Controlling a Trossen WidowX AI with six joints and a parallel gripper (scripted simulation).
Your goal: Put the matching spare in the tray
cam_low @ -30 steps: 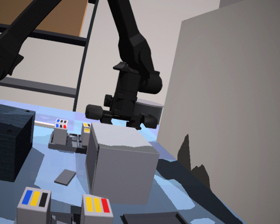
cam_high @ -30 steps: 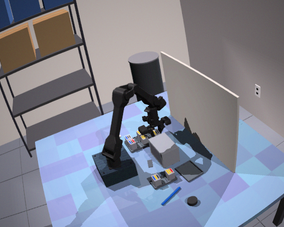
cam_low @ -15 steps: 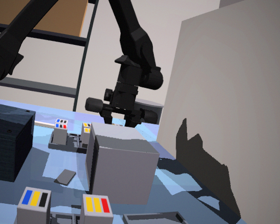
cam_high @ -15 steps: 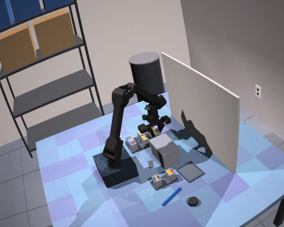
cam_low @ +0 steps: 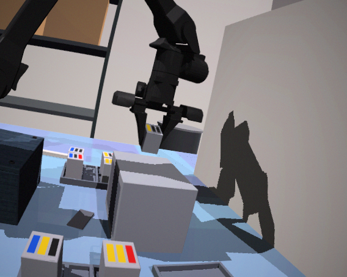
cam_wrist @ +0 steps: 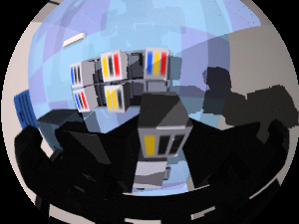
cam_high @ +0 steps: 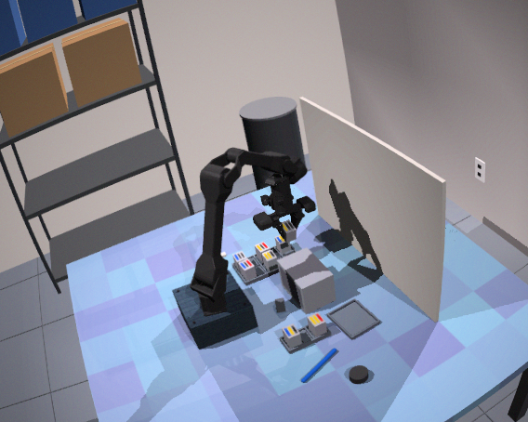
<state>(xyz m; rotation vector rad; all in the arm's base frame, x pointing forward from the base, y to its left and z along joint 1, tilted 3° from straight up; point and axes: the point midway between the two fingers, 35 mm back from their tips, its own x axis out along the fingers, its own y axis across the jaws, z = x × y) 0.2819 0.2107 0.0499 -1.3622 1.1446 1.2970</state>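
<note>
Now: gripper tip 70 mm short of the flat grey tray, 340 mm to the left of it and 90 mm above it. Round my gripper tip: grey spare block (30 mm above); grey unit (10 mm behind, 160 mm to the right, 50 mm below); blue pen (70 mm behind, 470 mm to the right, 90 mm below).
</note>
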